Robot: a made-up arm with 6 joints. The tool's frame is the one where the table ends. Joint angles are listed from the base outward.
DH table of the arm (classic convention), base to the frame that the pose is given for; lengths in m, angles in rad. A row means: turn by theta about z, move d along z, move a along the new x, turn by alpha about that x. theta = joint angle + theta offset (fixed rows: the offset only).
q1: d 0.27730; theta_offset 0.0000; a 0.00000; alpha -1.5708
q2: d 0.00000; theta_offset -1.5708; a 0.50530; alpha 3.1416
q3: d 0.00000; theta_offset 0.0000; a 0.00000; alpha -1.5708
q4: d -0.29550; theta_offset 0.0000; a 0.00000; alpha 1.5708
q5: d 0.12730; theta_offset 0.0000; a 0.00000; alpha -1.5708
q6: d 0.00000; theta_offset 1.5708; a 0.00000; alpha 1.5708
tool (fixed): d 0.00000; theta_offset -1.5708; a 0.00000; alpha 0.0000
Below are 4 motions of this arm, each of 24 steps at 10 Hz.
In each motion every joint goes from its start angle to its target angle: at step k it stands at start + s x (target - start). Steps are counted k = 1, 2, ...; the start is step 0. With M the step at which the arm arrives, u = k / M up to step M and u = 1 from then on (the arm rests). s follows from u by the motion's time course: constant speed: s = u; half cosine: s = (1 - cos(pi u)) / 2; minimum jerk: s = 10 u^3 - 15 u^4 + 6 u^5.
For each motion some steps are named. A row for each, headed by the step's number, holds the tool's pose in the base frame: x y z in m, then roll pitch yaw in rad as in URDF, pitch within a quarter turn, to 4 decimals.
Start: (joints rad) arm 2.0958 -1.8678 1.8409 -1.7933 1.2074 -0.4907
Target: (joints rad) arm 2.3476 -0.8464 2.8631 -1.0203 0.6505 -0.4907
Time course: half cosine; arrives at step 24
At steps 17, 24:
17: 0.5354 -0.5269 0.4704 -0.9111 0.6632 0.0924
24: 0.5283 -0.4425 0.5447 -1.1152 0.7685 0.0068

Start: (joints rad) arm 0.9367 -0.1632 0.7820 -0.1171 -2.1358 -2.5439
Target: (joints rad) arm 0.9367 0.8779 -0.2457 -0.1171 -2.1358 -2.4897
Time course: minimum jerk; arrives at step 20
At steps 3, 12, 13, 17, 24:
3: 0.1784 0.0292 0.9983 2.7671 1.2344 1.2403
12: 0.4100 0.3442 0.5625 -0.7561 0.5329 -2.3197
13: 0.4144 0.3502 0.4969 -0.7398 0.3637 -2.3107
17: 0.4034 0.3351 0.3446 -0.7069 -0.0655 -2.3039
24: 0.3999 0.3304 0.3272 -0.7028 -0.1203 -2.3044

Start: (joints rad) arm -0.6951 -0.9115 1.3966 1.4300 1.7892 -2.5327
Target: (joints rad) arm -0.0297 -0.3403 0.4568 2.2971 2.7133 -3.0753
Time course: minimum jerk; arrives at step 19
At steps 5, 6, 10, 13, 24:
5: -0.5268 0.3674 0.7960 -1.1324 0.2962 0.8077
6: -0.5111 0.3321 0.8358 -0.9970 0.3387 0.8024
10: -0.3429 0.1616 1.0003 -0.1909 0.7529 0.9866
13: -0.1597 0.0936 1.0443 0.7850 1.0562 1.6773
24: -0.0277 0.0854 1.0315 1.7395 1.0037 2.4956

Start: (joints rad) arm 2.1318 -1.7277 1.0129 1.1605 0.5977 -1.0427
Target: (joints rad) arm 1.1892 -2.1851 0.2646 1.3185 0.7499 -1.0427
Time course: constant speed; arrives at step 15
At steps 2, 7, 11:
2: 0.3858 -0.7149 0.1873 -3.1083 -0.1486 -1.7083
7: 0.1368 -0.7756 0.1422 -3.0826 -0.2272 -2.0940
11: -0.0617 -0.7554 0.1092 -3.0522 -0.2868 -2.4084

